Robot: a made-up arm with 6 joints. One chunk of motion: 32 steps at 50 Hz.
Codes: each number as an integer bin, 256 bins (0 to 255) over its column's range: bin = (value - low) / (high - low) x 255, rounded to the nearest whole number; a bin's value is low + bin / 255 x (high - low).
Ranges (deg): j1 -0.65..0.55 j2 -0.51..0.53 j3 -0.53..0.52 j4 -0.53..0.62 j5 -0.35..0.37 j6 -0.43..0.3
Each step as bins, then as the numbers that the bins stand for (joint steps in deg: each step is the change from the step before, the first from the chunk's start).
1 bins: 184 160 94 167 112 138
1 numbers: 0.216 0.143 -0.143 0.223 -0.034 -0.035
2 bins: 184 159 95 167 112 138
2 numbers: 0.216 0.138 -0.139 0.223 -0.034 -0.035
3 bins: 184 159 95 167 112 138
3 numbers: 0.216 0.138 -0.139 0.223 -0.034 -0.035
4 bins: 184 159 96 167 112 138
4 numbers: 0.216 0.138 -0.135 0.223 -0.034 -0.035
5 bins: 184 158 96 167 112 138
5 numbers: 0.216 0.134 -0.135 0.223 -0.034 -0.035
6 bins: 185 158 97 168 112 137
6 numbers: 0.221 0.134 -0.131 0.228 -0.034 -0.038
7 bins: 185 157 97 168 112 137
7 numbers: 0.221 0.130 -0.131 0.228 -0.034 -0.038
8 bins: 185 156 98 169 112 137
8 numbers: 0.221 0.126 -0.126 0.232 -0.034 -0.038
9 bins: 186 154 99 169 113 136
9 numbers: 0.225 0.118 -0.122 0.232 -0.031 -0.041
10 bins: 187 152 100 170 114 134
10 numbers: 0.230 0.110 -0.118 0.237 -0.028 -0.046
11 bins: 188 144 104 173 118 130
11 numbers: 0.235 0.077 -0.102 0.250 -0.017 -0.058
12 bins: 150 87 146 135 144 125
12 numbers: 0.056 -0.155 0.071 0.079 0.057 -0.072
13 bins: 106 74 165 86 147 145
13 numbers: -0.151 -0.208 0.149 -0.142 0.065 -0.015
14 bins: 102 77 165 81 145 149
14 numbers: -0.170 -0.196 0.149 -0.165 0.059 -0.003
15 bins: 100 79 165 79 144 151
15 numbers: -0.179 -0.188 0.149 -0.174 0.057 0.002
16 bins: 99 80 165 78 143 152
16 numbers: -0.184 -0.184 0.149 -0.178 0.054 0.005
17 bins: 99 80 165 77 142 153
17 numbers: -0.184 -0.184 0.149 -0.183 0.051 0.008
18 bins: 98 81 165 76 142 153
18 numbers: -0.189 -0.180 0.149 -0.187 0.051 0.008
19 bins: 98 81 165 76 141 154
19 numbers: -0.189 -0.180 0.149 -0.187 0.048 0.011
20 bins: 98 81 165 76 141 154
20 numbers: -0.189 -0.180 0.149 -0.187 0.048 0.011
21 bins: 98 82 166 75 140 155
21 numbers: -0.189 -0.176 0.154 -0.192 0.045 0.014
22 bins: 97 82 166 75 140 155
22 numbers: -0.194 -0.176 0.154 -0.192 0.045 0.014
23 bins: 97 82 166 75 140 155
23 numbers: -0.194 -0.176 0.154 -0.192 0.045 0.014
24 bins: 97 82 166 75 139 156
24 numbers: -0.194 -0.176 0.154 -0.192 0.042 0.017
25 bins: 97 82 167 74 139 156
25 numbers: -0.194 -0.176 0.158 -0.196 0.042 0.017
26 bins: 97 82 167 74 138 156
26 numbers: -0.194 -0.176 0.158 -0.196 0.040 0.017
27 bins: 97 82 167 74 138 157
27 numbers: -0.194 -0.176 0.158 -0.196 0.040 0.019
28 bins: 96 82 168 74 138 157
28 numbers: -0.198 -0.176 0.162 -0.196 0.040 0.019
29 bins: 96 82 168 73 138 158
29 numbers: -0.198 -0.176 0.162 -0.201 0.040 0.022
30 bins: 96 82 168 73 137 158
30 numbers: -0.198 -0.176 0.162 -0.201 0.037 0.022
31 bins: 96 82 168 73 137 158
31 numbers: -0.198 -0.176 0.162 -0.201 0.037 0.022
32 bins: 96 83 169 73 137 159
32 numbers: -0.198 -0.171 0.166 -0.201 0.037 0.025
